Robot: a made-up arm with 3 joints. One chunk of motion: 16 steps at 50 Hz.
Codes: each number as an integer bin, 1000 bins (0 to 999) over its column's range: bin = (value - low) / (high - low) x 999, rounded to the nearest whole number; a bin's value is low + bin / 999 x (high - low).
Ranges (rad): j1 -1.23..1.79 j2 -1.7..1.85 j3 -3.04..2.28
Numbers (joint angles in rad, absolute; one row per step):
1: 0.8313 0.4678 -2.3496
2: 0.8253 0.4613 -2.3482
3: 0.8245 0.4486 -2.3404
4: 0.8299 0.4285 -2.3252
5: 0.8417 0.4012 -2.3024
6: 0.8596 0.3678 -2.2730
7: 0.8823 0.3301 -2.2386
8: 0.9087 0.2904 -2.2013
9: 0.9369 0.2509 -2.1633
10: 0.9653 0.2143 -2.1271
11: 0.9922 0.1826 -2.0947
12: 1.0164 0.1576 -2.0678
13: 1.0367 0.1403 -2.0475
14: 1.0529 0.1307 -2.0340
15: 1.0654 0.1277 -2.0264
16: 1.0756 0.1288 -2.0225
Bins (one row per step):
1: 682 610 130
2: 680 608 130
3: 680 605 131
4: 681 599 134
5: 685 591 139
6: 691 582 144
7: 699 571 150
8: 707 560 157
9: 717 549 165
10: 726 539 171
11: 735 530 178
12: 743 523 183
13: 750 518 186
14: 755 515 189
15: 759 514 190
16: 763 515 191

